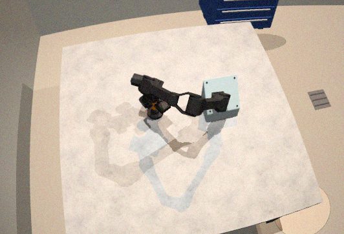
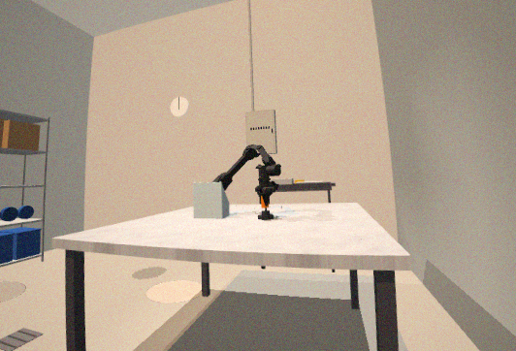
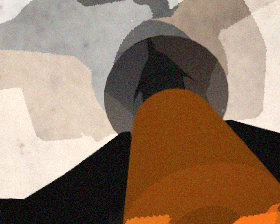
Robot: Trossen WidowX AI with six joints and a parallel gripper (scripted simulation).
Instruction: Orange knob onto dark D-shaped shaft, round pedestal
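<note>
Right now my gripper tip is 20 mm below the orange knob. Also, from my gripper tip: round pedestal: 40 mm below.
</note>
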